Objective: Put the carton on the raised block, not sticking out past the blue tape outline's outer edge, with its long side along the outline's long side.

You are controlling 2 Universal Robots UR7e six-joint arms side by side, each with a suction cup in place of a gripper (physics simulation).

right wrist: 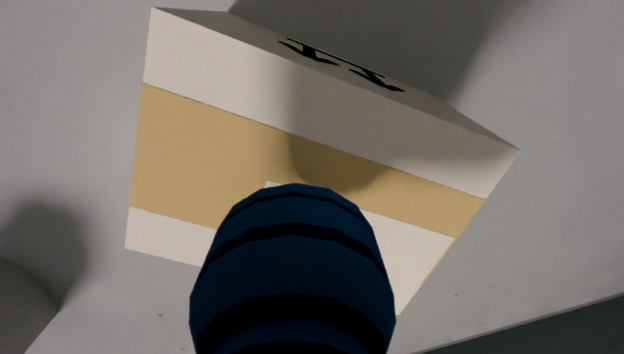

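The carton [210,165] is a white box with a wide tan band across its top and black marks on one side. In the right wrist view it stands on the grey surface, turned at an angle. My right gripper, a dark blue ribbed suction cup [296,192], is over the carton's top and hides part of it and of a white label. The cup's rounded shadow falls on the band beside its tip, and the cup looks a little above the carton, holding nothing. My left gripper, the raised block and the blue tape outline do not show.
The grey surface [560,225] lies around the carton, with its edge at the lower right and a dark area beyond. A grey rounded object [20,310] shows at the lower left, with a shadow beside it. The carton's shadow falls toward the top right.
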